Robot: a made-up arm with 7 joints. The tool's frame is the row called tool. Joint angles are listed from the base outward. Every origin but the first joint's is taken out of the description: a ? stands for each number. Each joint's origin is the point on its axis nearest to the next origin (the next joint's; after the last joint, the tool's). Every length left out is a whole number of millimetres.
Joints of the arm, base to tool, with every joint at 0 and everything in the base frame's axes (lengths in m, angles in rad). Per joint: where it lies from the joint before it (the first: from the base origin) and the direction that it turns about. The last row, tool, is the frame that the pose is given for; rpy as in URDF.
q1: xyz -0.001 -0.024 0.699 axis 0 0 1
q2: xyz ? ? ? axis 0 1 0
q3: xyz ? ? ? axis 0 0 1
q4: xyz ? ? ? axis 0 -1 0
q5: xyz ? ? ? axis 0 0 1
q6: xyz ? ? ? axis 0 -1 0
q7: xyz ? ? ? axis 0 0 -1
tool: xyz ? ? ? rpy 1.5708 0 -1.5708
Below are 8 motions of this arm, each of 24 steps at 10 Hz.
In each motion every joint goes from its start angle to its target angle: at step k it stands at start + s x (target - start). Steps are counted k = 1, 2, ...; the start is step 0. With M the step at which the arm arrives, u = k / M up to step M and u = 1 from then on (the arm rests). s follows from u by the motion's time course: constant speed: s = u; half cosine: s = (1 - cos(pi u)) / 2; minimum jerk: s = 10 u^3 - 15 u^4 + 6 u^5.
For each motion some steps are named. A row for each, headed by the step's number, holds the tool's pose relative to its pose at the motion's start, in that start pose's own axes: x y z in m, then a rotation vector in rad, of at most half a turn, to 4 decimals.
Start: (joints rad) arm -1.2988 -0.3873 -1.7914 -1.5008 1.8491 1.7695 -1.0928
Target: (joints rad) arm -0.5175 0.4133 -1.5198 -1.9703 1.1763 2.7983 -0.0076
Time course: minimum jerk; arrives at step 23
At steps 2, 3, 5, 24:
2: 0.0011 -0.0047 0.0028 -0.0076 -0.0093 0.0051
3: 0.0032 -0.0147 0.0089 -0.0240 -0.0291 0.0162
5: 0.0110 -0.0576 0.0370 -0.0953 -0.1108 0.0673
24: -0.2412 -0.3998 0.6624 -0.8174 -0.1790 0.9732

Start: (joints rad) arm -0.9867 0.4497 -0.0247 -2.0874 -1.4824 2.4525 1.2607
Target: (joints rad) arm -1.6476 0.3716 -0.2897 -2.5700 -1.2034 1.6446 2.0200
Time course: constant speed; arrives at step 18
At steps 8, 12, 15, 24:
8: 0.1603 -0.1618 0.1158 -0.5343 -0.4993 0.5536
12: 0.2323 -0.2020 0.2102 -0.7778 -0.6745 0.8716
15: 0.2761 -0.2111 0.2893 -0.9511 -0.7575 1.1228
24: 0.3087 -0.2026 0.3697 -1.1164 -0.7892 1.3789

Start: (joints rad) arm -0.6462 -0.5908 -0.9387 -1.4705 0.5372 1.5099 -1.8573
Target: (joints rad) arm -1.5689 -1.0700 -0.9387 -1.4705 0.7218 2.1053 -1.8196
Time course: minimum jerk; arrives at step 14
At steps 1, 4, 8, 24:
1: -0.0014 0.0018 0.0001 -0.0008 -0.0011 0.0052
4: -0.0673 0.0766 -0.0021 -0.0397 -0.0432 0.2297
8: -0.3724 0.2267 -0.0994 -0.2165 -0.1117 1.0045
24: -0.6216 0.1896 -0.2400 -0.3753 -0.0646 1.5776

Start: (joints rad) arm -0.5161 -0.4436 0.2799 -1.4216 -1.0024 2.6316 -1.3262
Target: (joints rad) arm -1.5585 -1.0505 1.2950 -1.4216 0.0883 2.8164 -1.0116
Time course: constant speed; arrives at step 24
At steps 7, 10, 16, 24:
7: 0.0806 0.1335 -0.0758 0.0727 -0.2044 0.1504
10: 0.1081 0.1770 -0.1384 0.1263 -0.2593 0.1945
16: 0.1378 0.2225 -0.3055 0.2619 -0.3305 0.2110
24: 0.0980 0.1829 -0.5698 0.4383 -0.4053 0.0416

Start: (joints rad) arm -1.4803 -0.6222 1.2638 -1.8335 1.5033 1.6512 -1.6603
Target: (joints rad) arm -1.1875 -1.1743 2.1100 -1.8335 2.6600 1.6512 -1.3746
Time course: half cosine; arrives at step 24
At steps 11, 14, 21, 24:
11: -0.1712 -0.2955 -0.0113 0.1692 -0.0914 -0.3934
14: -0.2671 -0.4071 0.0301 0.2018 -0.2070 -0.5591
21: -0.4340 -0.5512 0.1619 0.1994 -0.4913 -0.7757
24: -0.4523 -0.5634 0.1813 0.1953 -0.5293 -0.7930

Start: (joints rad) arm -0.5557 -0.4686 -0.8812 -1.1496 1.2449 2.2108 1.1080
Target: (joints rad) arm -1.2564 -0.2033 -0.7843 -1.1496 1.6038 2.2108 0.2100
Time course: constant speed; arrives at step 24
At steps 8, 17, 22, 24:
8: 0.0081 -0.0090 0.0270 0.1193 0.3310 -0.0539
17: 0.0133 -0.0167 0.0339 0.2791 0.6885 -0.0837
22: 0.0132 -0.0161 0.0286 0.3792 0.8797 -0.0858
24: 0.0125 -0.0144 0.0251 0.4214 0.9545 -0.0837

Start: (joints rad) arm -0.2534 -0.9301 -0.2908 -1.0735 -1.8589 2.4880 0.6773
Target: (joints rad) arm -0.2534 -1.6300 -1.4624 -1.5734 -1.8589 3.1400 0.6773
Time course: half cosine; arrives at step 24
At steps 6, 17, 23, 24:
6: 0.0698 -0.0212 0.0692 -0.0565 0.0501 0.0481
17: 0.3640 0.0509 0.4787 -0.4978 -0.0204 0.0822
23: 0.4115 0.1289 0.6078 -0.6368 -0.1501 0.0528
24: 0.4122 0.1309 0.6106 -0.6398 -0.1536 0.0520

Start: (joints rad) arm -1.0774 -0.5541 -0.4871 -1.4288 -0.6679 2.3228 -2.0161
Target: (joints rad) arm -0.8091 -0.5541 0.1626 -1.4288 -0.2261 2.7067 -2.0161
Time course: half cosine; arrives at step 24
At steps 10, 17, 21, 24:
10: 0.0529 0.0791 -0.0503 0.2106 -0.0024 0.4324
17: 0.0632 0.1883 -0.0859 0.5028 -0.0527 0.8964
21: 0.0541 0.2274 -0.0916 0.6218 -0.0824 1.0500
24: 0.0511 0.2365 -0.0924 0.6517 -0.0904 1.0857

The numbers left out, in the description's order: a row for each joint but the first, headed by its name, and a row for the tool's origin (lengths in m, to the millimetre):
q2: -0.021 0.007 0
q3: 0.001 0 0.523
q4: 0.132 0.017 0
q5: -0.066 0 0.243
q6: 0.03 0.012 0
q7: 0.113 0 0.002
tool: 0.017 0.005 0

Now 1 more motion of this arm.
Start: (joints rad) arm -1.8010 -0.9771 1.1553 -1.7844 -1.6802 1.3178 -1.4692
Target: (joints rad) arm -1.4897 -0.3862 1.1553 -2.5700 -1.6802 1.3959 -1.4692
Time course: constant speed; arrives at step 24
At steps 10, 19, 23, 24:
10: 0.0026 -0.0375 -0.1416 0.1602 0.3554 0.2303
19: -0.0336 -0.0279 -0.2570 0.2570 0.6547 0.5165
23: -0.0607 -0.0184 -0.3003 0.2809 0.7798 0.6638
24: -0.0683 -0.0161 -0.3102 0.2847 0.8103 0.7023

